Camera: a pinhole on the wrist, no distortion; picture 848 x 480 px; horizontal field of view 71.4 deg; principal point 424.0 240.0 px. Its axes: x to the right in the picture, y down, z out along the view. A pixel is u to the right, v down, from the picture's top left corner.
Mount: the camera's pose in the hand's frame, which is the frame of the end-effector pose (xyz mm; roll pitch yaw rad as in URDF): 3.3 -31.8 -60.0 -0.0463 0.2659 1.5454
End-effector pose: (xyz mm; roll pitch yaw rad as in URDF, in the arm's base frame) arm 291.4 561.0 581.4 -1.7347 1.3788 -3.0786
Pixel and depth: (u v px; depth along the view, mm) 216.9 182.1 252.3
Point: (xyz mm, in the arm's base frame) 285.6 347.1 569.0
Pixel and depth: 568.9 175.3 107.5
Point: 318.4 529.5 564.9
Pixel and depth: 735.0 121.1 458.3
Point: 653.8 317.6 429.2
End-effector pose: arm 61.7 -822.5 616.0 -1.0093 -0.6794 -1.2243
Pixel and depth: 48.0 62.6 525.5
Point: 317.4 -523.3 1067.1
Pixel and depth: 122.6 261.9 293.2
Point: 166.8 -616.8 775.0
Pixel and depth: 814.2 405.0 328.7
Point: 350.8 -719.2 461.6
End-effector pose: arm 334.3 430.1 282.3 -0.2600 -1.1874 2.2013
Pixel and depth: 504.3 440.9 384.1
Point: 346.7 87.1 244.7
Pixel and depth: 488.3 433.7 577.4
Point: 362.1 -114.6 242.8
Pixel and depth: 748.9 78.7 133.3
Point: 274.8 368.8 327.2
